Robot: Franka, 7 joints.
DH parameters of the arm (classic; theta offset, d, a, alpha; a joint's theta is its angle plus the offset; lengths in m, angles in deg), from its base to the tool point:
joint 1: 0 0.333 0 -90
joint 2: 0 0 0 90
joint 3: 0 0.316 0.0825 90
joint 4: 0 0 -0.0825 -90
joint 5: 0 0.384 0 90
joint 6: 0 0 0.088 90
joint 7: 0 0.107 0 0
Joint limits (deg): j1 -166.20..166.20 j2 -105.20..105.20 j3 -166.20..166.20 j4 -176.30..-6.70 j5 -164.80..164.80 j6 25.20..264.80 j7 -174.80..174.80
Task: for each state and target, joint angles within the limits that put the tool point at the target. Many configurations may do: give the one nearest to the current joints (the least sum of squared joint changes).
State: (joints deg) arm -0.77 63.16 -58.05 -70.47 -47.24 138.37 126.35
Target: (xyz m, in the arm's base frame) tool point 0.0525 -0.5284 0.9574
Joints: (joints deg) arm -21.24 20.60 -88.00 -55.81 -48.18 134.30 126.35
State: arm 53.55 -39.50 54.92 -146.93 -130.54 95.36 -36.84
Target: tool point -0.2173 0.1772 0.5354
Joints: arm 86.39 -71.61 61.35 -168.70 -122.89 76.71 -36.84
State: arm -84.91 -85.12 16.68 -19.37 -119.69 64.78 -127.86
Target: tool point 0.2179 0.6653 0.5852
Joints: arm -114.05 -81.40 23.14 -23.89 -116.99 50.68 -127.86
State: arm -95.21 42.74 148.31 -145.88 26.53 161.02 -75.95
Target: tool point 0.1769 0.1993 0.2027
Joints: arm -97.57 19.26 141.31 -176.30 28.21 151.95 -75.95
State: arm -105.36 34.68 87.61 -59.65 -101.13 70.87 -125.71
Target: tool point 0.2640 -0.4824 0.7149
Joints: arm -111.75 26.53 89.41 -74.60 -90.83 48.48 -125.71
